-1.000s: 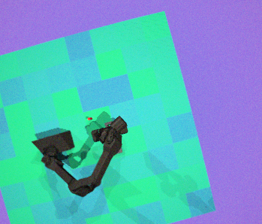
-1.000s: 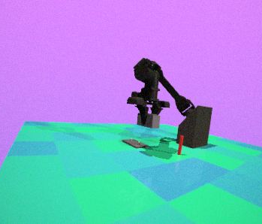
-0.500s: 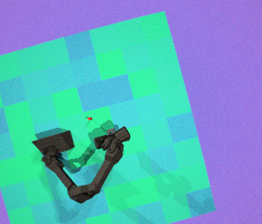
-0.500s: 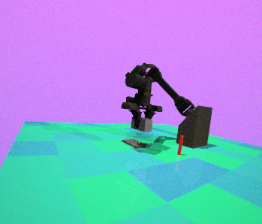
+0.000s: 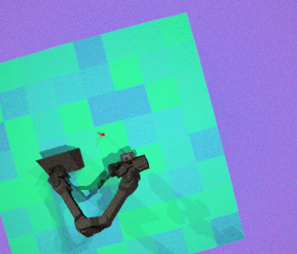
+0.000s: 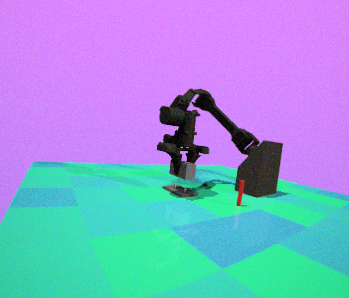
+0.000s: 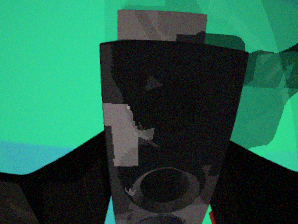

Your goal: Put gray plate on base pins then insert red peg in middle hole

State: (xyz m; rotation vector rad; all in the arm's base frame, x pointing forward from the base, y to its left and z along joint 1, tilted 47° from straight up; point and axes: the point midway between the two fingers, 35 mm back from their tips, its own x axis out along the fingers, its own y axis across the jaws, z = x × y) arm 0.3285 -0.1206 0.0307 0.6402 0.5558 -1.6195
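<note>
The base is 60 mm below my gripper tip, 10 mm to the right of it and 10 mm behind it. From my gripper tip the other things lie so: gray plate (30 mm above); then red peg (190 mm to the left, 80 mm behind, 30 mm below).
</note>
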